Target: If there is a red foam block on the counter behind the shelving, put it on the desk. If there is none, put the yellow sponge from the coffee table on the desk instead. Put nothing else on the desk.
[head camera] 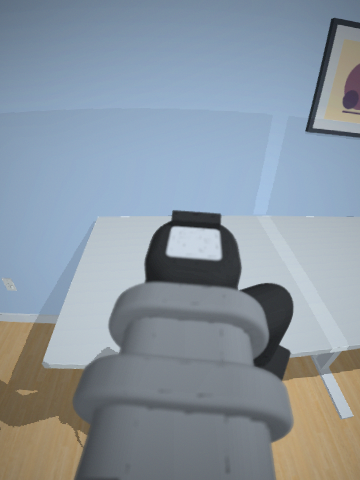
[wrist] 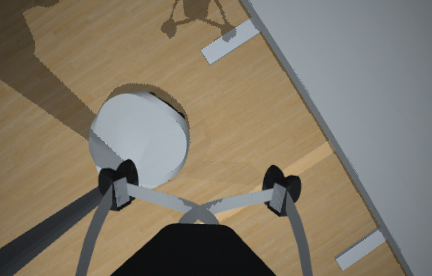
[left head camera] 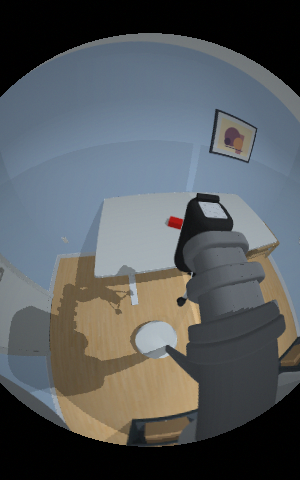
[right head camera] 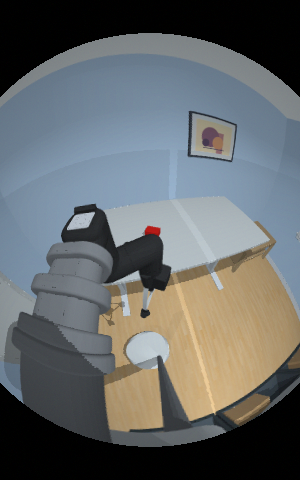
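Pixels of known places: gripper, fingertip midpoint: (wrist: 201, 179) (left head camera: 185, 288) (right head camera: 151, 299); robot's base at its link origin: (wrist: 145, 139) (left head camera: 155, 338) (right head camera: 148, 349).
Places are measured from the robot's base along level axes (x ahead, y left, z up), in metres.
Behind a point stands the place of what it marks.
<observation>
The red foam block (left head camera: 175, 222) {x 0.717, y -0.106, z 0.966 m} (right head camera: 153, 230) {x 0.727, y -0.119, z 0.967 m} lies on the white desk (head camera: 100, 300) {x 0.591, y 0.279, z 0.922 m} (left head camera: 130, 240) {x 0.601, y 0.180, z 0.922 m} (right head camera: 225, 225) {x 0.793, y -0.715, z 0.922 m} (wrist: 380, 75) {x 0.526, y -0.073, z 0.922 m}, towards its left part in the right head view. The arm hides it in the head camera view. My gripper (wrist: 201, 179) {x 0.263, y -0.077, z 1.022 m} (right head camera: 145, 311) is open, its two fingertips wide apart with floor and part of a round white object showing behind them. It hangs in front of the desk's near edge, apart from the block. The yellow sponge, the coffee table, the counter and the shelving do not show in these views.
A round white object (left head camera: 156, 339) {x 0.002, y -0.002, z 0.187 m} (right head camera: 147, 349) {x 0.008, y -0.002, z 0.187 m} (wrist: 140, 135) {x 0.030, y 0.019, z 0.187 m} stands on the floor before the desk. A wooden chair (right head camera: 270, 235) {x 1.084, y -2.142, z 0.424 m} is at the desk's right end. A framed picture (left head camera: 233, 136) {x 1.309, y -0.723, z 1.582 m} (right head camera: 212, 136) {x 1.310, y -0.731, z 1.583 m} hangs on the blue wall. Dark-framed furniture with wooden parts (right head camera: 247, 407) shows at the lower right.
</observation>
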